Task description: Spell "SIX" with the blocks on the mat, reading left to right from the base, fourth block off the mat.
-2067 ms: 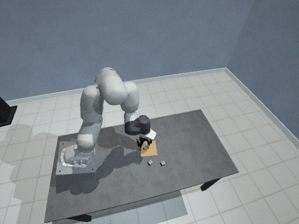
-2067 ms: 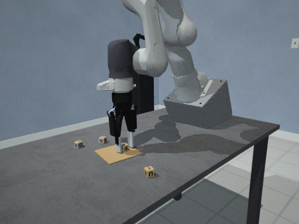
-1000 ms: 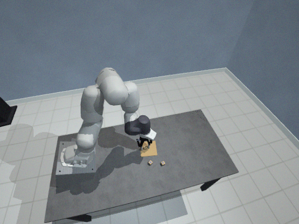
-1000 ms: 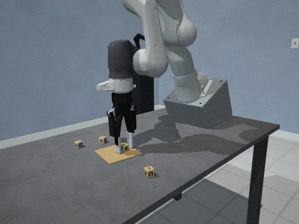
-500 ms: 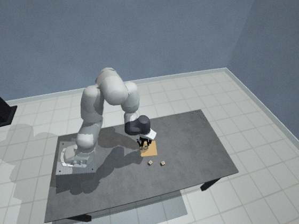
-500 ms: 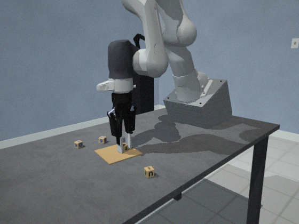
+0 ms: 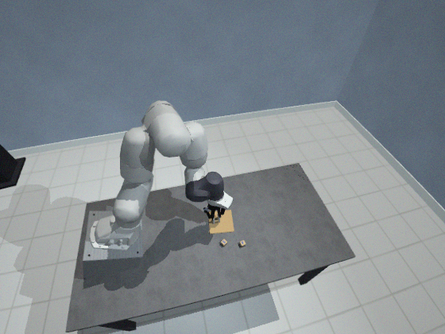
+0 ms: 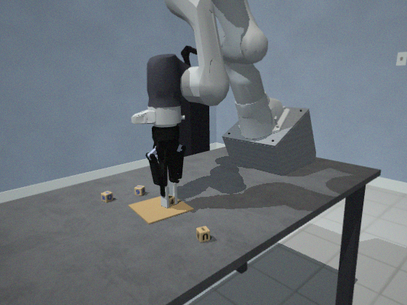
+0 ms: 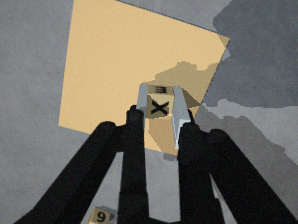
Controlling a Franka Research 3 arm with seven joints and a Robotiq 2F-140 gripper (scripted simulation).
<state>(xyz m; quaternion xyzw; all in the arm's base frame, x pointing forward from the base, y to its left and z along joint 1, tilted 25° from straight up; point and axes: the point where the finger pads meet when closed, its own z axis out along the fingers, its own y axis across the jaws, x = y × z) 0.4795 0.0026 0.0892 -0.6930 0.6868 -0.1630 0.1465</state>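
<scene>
Right now the tan mat is 4 cm below my hand, 3 cm ahead of it and 1 cm to the right of it.
</scene>
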